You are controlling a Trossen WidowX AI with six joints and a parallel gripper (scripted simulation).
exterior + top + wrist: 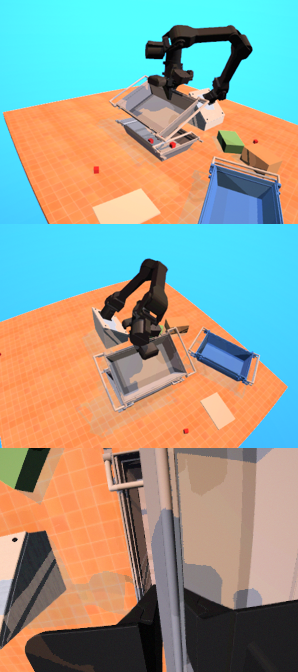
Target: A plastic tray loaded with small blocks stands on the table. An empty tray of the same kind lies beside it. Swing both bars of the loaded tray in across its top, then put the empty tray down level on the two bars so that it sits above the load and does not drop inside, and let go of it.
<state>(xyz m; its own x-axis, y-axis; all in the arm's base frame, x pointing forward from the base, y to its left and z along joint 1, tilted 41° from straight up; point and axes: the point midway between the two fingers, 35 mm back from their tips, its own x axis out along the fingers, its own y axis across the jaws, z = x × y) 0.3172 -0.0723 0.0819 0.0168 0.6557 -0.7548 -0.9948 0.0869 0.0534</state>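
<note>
Now: gripper tip 8 cm short of the grey tray, 1 cm to the left of it and 1 cm above it. The rest, counted from my gripper tip: brown box (36 cm to the left, 15 cm below, 14 cm behind); red cube (34 cm ahead, 17 cm below, 2 cm to the left); green box (22 cm to the left, 18 cm behind, 16 cm below).
</note>
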